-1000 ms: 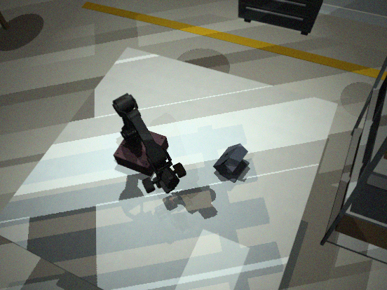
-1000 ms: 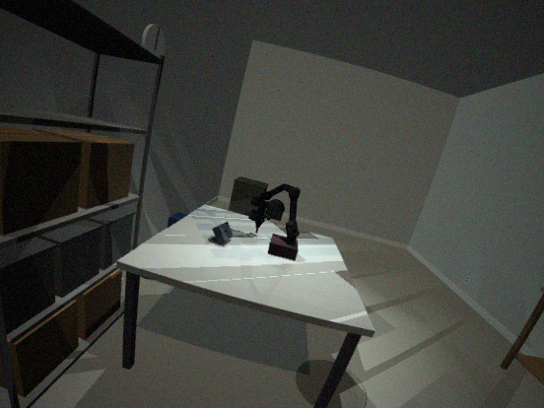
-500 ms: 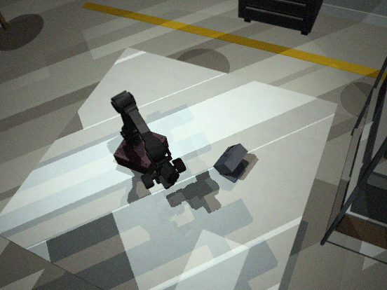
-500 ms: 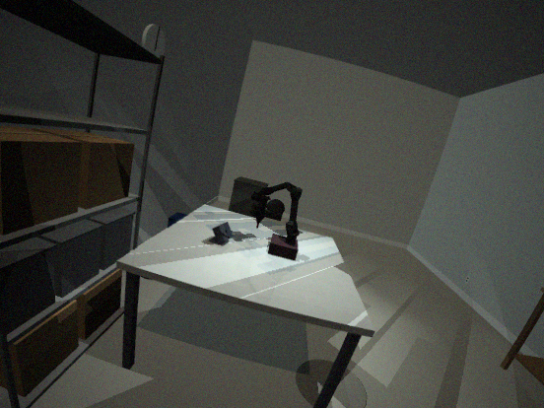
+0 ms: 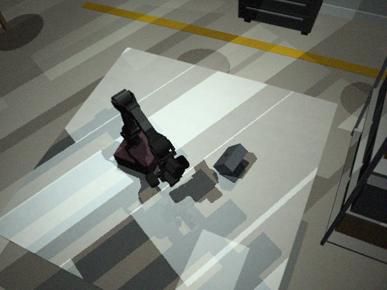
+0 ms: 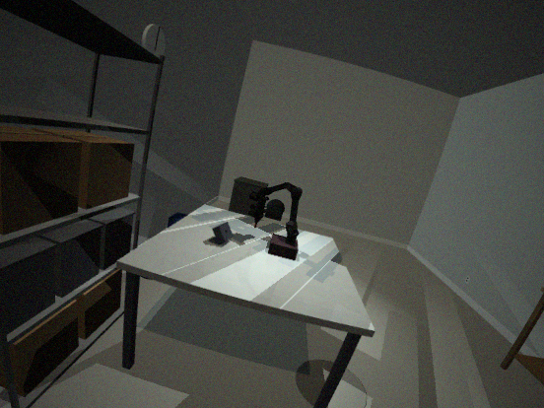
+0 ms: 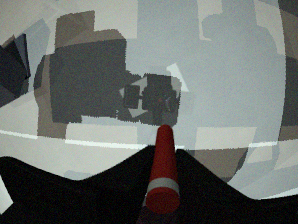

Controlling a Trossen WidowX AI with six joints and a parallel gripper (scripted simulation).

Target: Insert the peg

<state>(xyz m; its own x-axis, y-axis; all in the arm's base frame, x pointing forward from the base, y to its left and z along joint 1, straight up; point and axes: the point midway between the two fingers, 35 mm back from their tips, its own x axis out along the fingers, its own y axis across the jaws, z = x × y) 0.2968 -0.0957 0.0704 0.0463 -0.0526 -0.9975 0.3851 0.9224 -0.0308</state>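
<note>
My gripper tip is 260 mm to the right of the grey sloped panel block, 150 mm short of it and 50 mm above it. Also, from my gripper tip: red peg: 20 mm above.
</note>
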